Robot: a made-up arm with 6 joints.
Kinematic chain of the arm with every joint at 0, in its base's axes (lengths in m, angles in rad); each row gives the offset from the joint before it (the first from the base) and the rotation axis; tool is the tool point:
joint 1: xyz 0 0 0.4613 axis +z
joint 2: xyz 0 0 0 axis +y
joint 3: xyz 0 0 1.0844 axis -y
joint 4: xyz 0 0 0 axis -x
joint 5: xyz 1.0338 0 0 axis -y
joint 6: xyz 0 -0.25 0 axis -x
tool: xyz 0 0 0
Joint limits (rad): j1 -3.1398..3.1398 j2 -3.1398..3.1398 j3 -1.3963..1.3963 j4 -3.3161..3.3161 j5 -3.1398..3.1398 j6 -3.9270..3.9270
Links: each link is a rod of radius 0.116 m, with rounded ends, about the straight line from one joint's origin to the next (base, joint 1, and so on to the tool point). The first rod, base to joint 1, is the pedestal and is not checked.
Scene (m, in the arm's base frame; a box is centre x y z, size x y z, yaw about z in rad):
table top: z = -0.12
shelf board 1: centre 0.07 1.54 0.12 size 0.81 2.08 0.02 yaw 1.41
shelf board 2: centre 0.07 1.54 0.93 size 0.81 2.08 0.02 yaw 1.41
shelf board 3: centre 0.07 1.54 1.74 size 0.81 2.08 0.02 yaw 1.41
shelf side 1: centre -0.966 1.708 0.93 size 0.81 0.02 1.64 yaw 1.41
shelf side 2: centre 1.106 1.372 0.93 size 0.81 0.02 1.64 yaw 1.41
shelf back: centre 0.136 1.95 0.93 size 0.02 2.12 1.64 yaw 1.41
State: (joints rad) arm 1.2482 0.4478 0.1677 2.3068 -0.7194 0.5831
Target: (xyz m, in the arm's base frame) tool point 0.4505 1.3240 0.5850
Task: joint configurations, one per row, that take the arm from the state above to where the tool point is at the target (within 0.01 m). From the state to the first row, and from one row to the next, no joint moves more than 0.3 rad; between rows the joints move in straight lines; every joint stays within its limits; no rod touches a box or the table.
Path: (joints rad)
1: 1.1843 0.1980 -0.0971 2.3288 -0.7194 0.5831
2: 1.1204 -0.0517 -0.3620 2.3508 -0.7194 0.5831
3: 1.0565 -0.3015 -0.6268 2.3728 -0.7194 0.5831
4: 1.0141 -0.0947 -0.7129 2.3894 -0.7194 0.5831
5: 0.9718 0.1121 -0.7991 2.4061 -0.7194 0.5831
6: 0.9295 0.3189 -0.8852 2.4227 -0.7194 0.5831
7: 1.0221 0.4804 -0.6005 2.3947 -0.7194 0.5831
8: 1.1148 0.6418 -0.3159 2.3666 -0.7194 0.5831

